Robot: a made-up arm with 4 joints. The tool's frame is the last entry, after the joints.
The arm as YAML. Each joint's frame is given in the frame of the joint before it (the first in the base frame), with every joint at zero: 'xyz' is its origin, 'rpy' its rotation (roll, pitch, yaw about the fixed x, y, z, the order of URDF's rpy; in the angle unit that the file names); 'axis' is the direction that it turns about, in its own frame. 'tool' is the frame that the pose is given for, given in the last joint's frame.
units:
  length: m
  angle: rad
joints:
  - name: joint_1
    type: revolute
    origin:
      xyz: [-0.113, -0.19, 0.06]
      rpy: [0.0, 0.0, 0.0]
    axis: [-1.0, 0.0, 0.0]
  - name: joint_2
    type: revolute
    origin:
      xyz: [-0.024, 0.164, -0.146]
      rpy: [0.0, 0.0, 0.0]
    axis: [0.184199, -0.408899, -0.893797]
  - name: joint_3
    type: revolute
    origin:
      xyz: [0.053, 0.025, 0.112]
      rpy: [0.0, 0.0, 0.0]
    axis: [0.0, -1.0, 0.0]
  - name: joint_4
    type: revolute
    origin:
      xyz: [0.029, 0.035, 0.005]
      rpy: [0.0, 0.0, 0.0]
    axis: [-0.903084, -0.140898, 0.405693]
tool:
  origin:
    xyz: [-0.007, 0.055, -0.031]
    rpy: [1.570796, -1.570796, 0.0]
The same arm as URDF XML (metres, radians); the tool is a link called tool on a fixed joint. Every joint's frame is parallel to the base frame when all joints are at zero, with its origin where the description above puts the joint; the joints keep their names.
<robot name="arm">
  <link name="base"/>
  <link name="link1"/>
  <link name="link2"/>
  <link name="link3"/>
  <link name="link4"/>
  <link name="tool"/>
  <joint name="joint_1" type="continuous">
    <parent link="base"/>
    <child link="link1"/>
    <origin xyz="-0.113 -0.19 0.06"/>
    <axis xyz="-1 0 0"/>
  </joint>
  <joint name="joint_2" type="continuous">
    <parent link="link1"/>
    <child link="link2"/>
    <origin xyz="-0.024 0.164 -0.146"/>
    <axis xyz="0.184199 -0.408899 -0.893797"/>
  </joint>
  <joint name="joint_3" type="continuous">
    <parent link="link2"/>
    <child link="link3"/>
    <origin xyz="0.053 0.025 0.112"/>
    <axis xyz="0 -1 0"/>
  </joint>
  <joint name="joint_4" type="continuous">
    <parent link="link3"/>
    <child link="link4"/>
    <origin xyz="0.029 0.035 0.005"/>
    <axis xyz="-0.903084 -0.140898 0.405693"/>
  </joint>
  <joint name="tool_joint" type="fixed">
    <parent link="link4"/>
    <child link="tool"/>
    <origin xyz="-0.007 0.055 -0.031" rpy="1.5708 -1.5708 0"/>
  </joint>
</robot>

